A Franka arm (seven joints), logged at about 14 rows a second.
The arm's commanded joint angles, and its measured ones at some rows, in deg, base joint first. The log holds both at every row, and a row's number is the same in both.
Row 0, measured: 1.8, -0.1, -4.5, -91.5, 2.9, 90.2, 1.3
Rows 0 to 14, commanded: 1.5, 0.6, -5.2, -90.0, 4.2, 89.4, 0.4; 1.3, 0.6, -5.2, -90.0, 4.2, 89.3, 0.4; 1.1, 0.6, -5.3, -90.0, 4.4, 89.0, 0.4; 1.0, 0.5, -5.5, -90.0, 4.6, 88.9, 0.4; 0.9, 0.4, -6.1, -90.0, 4.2, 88.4, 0.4; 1.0, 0.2, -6.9, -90.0, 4.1, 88.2, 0.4; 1.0, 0.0, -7.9, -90.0, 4.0, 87.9, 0.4; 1.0, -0.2, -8.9, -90.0, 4.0, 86.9, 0.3; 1.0, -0.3, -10.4, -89.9, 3.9, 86.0, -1.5; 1.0, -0.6, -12.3, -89.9, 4.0, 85.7, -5.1; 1.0, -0.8, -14.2, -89.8, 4.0, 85.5, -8.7; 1.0, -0.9, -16.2, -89.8, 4.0, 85.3, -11.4; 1.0, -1.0, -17.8, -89.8, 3.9, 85.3, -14.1; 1.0, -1.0, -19.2, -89.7, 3.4, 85.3, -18.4; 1.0, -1.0, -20.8, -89.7, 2.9, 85.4, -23.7
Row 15, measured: 0.9, -0.8, -17.5, -90.8, 3.3, 86.6, -13.7
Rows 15 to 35, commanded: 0.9, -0.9, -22.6, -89.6, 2.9, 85.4, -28.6; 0.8, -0.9, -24.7, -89.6, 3.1, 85.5, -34.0; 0.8, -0.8, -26.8, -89.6, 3.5, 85.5, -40.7; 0.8, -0.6, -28.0, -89.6, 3.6, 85.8, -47.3; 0.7, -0.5, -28.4, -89.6, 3.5, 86.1, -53.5; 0.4, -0.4, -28.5, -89.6, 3.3, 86.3, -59.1; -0.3, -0.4, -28.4, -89.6, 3.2, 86.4, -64.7; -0.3, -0.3, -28.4, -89.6, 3.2, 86.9, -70.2; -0.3, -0.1, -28.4, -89.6, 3.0, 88.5, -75.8; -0.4, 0.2, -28.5, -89.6, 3.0, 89.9, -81.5; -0.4, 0.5, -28.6, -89.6, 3.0, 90.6, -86.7; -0.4, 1.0, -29.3, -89.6, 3.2, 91.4, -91.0; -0.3, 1.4, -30.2, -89.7, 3.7, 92.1, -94.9; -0.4, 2.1, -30.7, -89.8, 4.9, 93.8, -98.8; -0.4, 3.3, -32.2, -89.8, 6.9, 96.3, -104.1; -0.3, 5.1, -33.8, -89.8, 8.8, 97.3, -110.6; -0.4, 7.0, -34.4, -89.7, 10.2, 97.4, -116.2; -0.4, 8.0, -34.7, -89.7, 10.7, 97.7, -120.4; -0.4, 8.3, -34.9, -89.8, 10.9, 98.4, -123.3; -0.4, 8.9, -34.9, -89.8, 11.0, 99.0, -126.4; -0.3, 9.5, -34.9, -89.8, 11.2, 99.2, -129.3
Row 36, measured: -0.3, 7.4, -34.5, -91.0, 9.6, 98.3, -121.1
